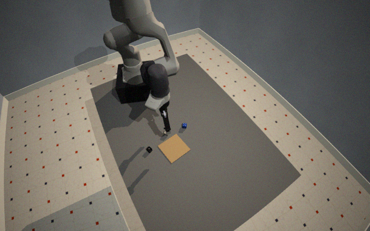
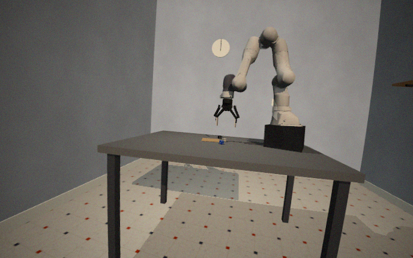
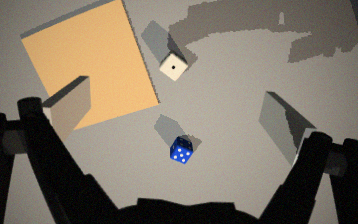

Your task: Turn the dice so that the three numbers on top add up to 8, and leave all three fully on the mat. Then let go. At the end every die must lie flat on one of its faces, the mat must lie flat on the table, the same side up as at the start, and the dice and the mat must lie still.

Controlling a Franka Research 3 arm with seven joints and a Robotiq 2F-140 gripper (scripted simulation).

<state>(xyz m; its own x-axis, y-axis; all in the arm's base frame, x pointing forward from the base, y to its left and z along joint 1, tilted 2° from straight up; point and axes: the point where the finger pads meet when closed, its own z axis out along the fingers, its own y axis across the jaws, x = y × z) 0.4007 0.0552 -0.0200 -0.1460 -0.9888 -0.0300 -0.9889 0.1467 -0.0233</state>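
Now: hand 120 mm above the white die. Also, from my hand: blue die (120 mm to the left, 120 mm below); black die (70 mm ahead, 140 mm to the right, 120 mm below); tan mat (110 mm ahead, 130 mm below).
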